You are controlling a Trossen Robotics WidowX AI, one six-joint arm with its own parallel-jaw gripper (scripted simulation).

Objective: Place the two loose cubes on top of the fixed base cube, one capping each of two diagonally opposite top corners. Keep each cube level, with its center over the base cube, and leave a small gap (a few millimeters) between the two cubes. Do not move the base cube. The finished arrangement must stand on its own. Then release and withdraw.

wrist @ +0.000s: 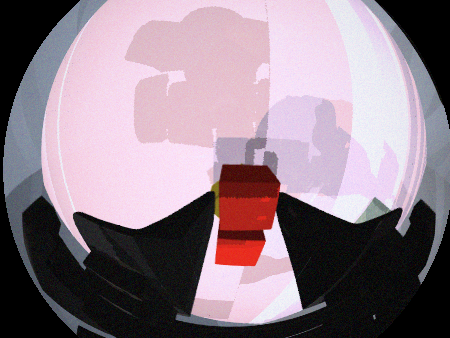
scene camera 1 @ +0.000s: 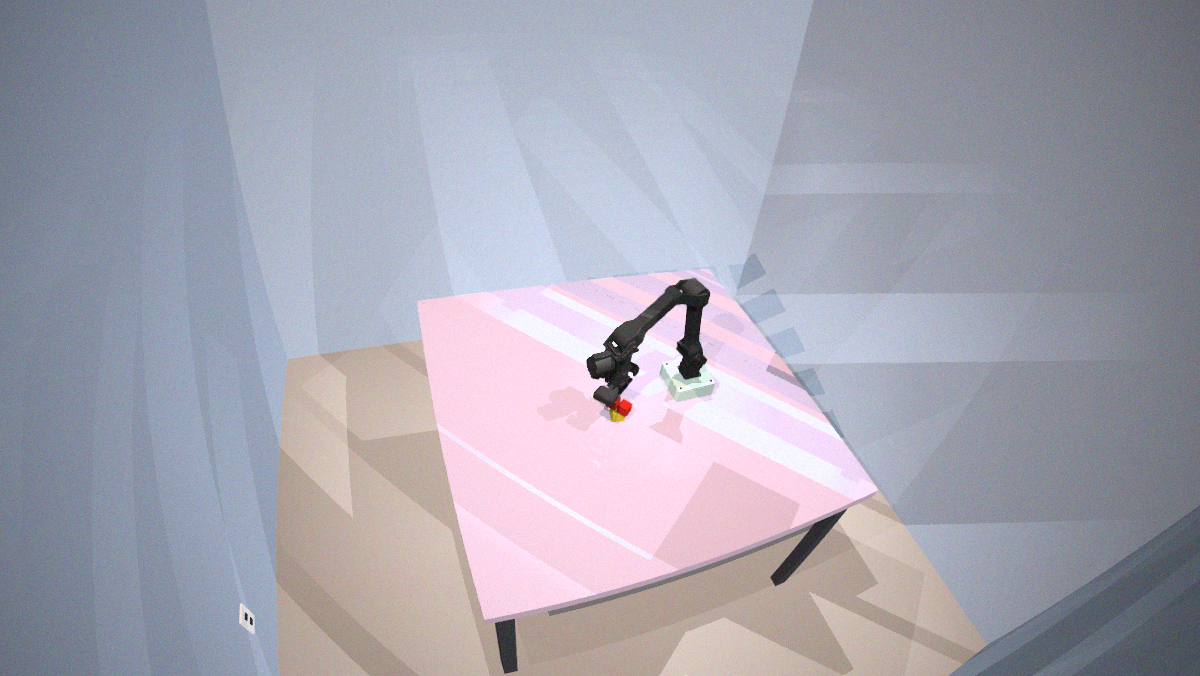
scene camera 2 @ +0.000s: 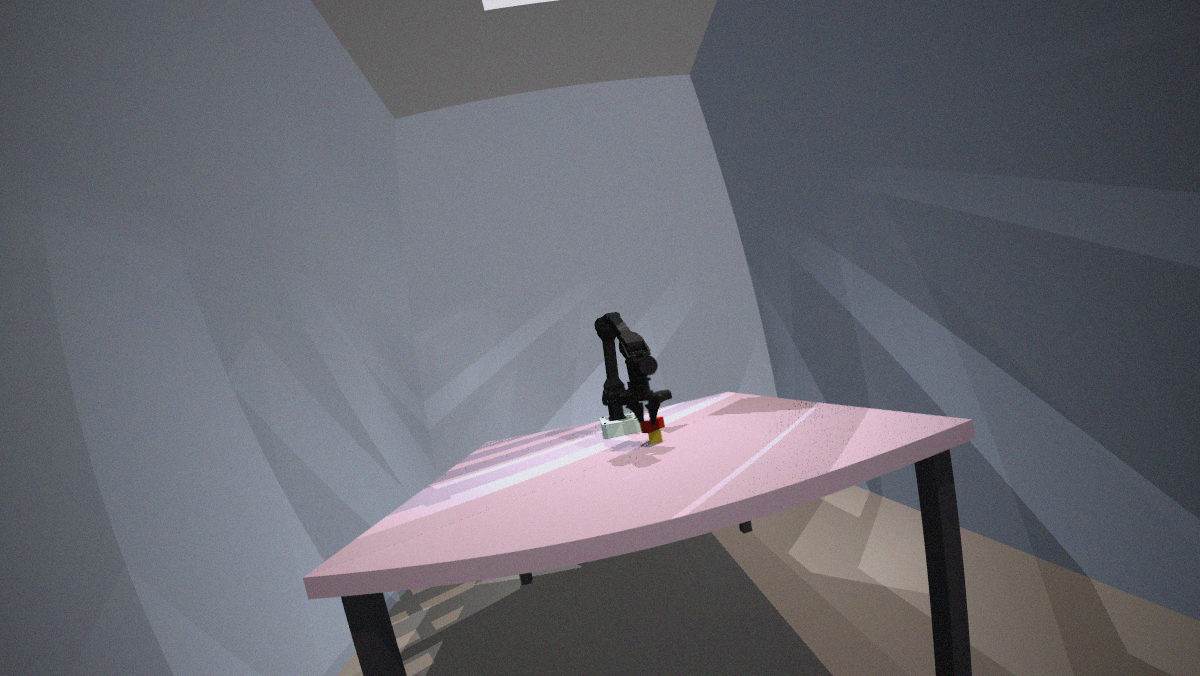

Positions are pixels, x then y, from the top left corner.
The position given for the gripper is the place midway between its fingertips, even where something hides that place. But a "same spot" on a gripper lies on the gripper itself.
gripper: wrist 246,198; scene camera 1; scene camera 2
same spot on gripper: (scene camera 1: 620,380) = (scene camera 2: 649,385)
